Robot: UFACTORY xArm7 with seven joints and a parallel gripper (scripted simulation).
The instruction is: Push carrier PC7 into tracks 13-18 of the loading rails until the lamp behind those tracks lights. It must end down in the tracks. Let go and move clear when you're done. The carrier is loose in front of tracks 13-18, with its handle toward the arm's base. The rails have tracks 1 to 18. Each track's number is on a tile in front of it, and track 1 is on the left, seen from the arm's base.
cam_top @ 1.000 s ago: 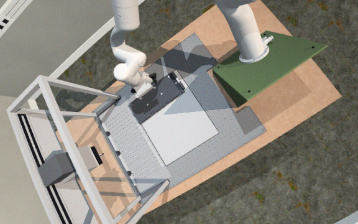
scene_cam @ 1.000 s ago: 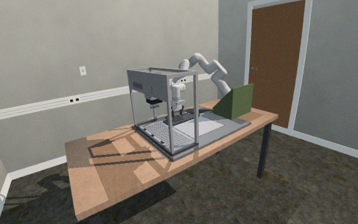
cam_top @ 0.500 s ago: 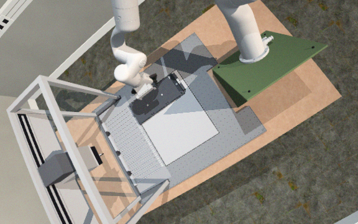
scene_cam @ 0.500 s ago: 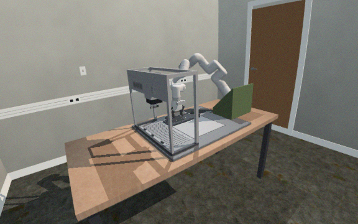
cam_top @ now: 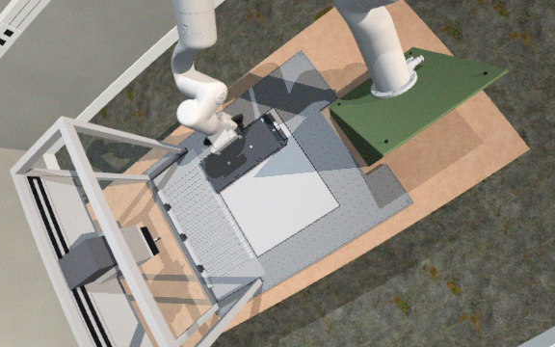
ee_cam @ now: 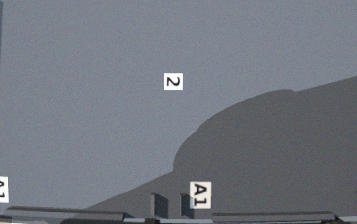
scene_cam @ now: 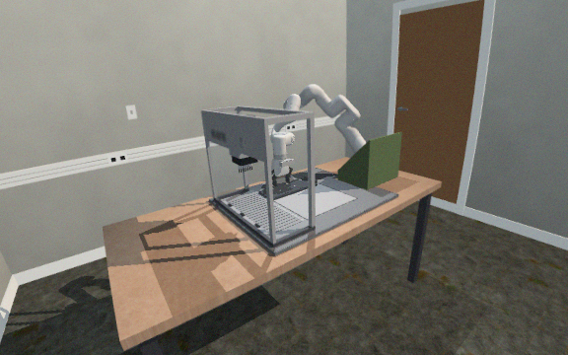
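The carrier PC7 lies 80 mm to the left of my hand and 10 mm ahead of it.
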